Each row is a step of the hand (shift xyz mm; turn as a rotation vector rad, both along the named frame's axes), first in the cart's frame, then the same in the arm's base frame.
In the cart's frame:
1: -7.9 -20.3 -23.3 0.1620 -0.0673 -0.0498
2: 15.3 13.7 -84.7 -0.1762 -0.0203 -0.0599
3: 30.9 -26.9 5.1 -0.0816 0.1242 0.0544
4: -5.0 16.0 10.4 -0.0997 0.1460 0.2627
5: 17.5 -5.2 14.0 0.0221 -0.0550 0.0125
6: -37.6 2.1 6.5 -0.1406 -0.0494 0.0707
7: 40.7 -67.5 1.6 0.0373 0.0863 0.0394
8: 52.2 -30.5 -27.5 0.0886 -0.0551 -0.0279
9: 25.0 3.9 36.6 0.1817 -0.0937 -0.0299
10: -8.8 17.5 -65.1 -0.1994 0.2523 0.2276
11: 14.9 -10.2 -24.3 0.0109 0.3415 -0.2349
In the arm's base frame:
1: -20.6 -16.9 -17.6 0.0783 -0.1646 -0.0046
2: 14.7 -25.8 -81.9 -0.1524 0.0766 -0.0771
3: 7.0 -37.0 16.9 0.0200 0.1569 0.0049
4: 7.0 17.8 4.7 0.0343 0.2481 0.1937
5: 11.1 -10.3 17.3 -0.0172 -0.0494 0.0305
6: -27.1 26.9 0.0 -0.1346 0.0739 0.0602
7: -11.6 -73.4 26.4 0.0863 0.0510 0.0187
8: 18.8 -62.9 -9.9 0.0311 -0.1034 0.0020
9: 24.2 -1.5 37.3 0.0780 -0.1897 0.0246
10: -0.1 -2.0 -68.0 0.0229 0.3758 0.1160
11: 3.3 -24.1 -18.0 0.2096 0.1663 -0.3168

